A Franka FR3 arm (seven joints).
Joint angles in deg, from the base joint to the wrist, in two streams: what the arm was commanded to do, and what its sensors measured. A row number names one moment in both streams.
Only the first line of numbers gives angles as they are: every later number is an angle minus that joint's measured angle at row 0.
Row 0, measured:
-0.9 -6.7 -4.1 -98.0 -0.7 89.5 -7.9
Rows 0 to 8, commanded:
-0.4 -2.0 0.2 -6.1 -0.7 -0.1 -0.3
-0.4 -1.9 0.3 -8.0 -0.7 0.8 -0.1
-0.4 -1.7 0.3 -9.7 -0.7 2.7 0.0
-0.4 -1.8 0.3 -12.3 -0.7 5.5 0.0
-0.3 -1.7 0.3 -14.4 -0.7 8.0 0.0
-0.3 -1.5 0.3 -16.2 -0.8 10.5 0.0
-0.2 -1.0 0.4 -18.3 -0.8 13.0 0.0
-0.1 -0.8 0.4 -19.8 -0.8 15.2 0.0
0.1 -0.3 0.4 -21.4 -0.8 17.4 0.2
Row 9, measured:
-0.1 0.2 0.1 -15.3 -0.1 10.8 0.0
